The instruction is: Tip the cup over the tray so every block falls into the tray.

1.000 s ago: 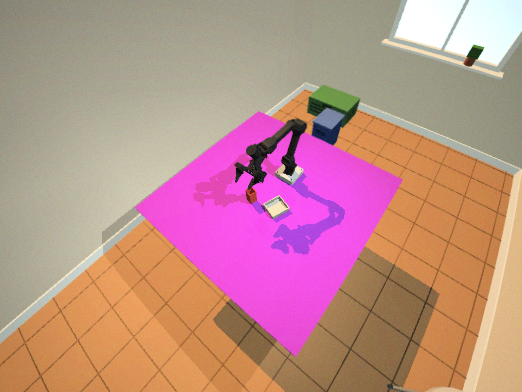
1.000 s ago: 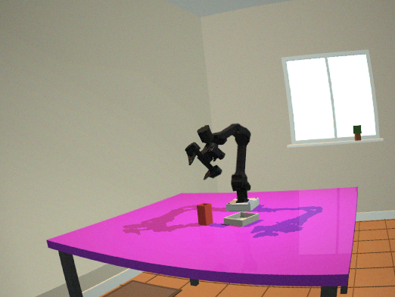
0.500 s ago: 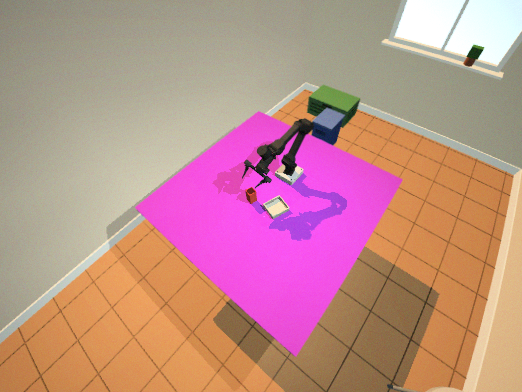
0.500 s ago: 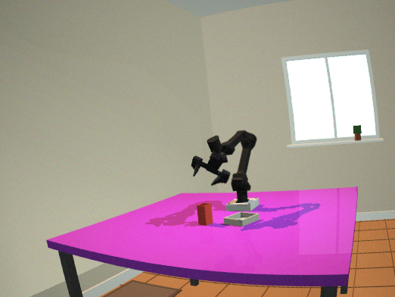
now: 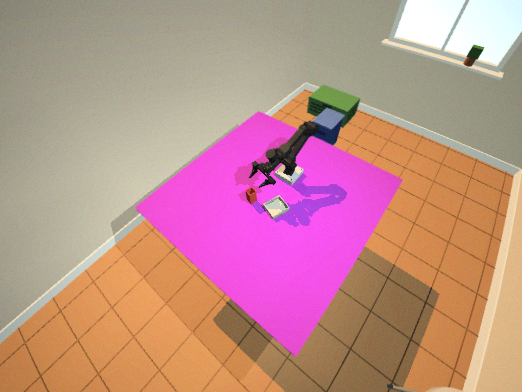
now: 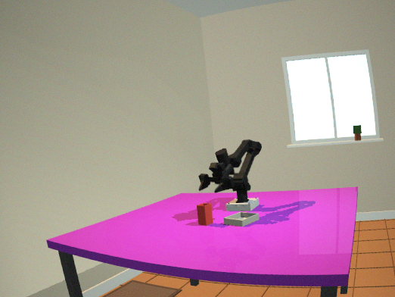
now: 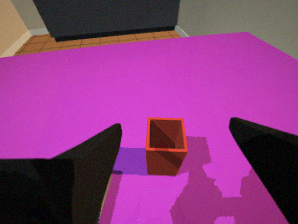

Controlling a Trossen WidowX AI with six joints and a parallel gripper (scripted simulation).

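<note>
Right now my gripper tip is 110 mm above the red block, 30 mm short of it and 10 mm to the left of it. Round my gripper tip: blue block (140 mm below, 20 mm ahead, 10 mm to the right); then red square cup (130 mm below, 30 mm ahead, 10 mm to the right).
</note>
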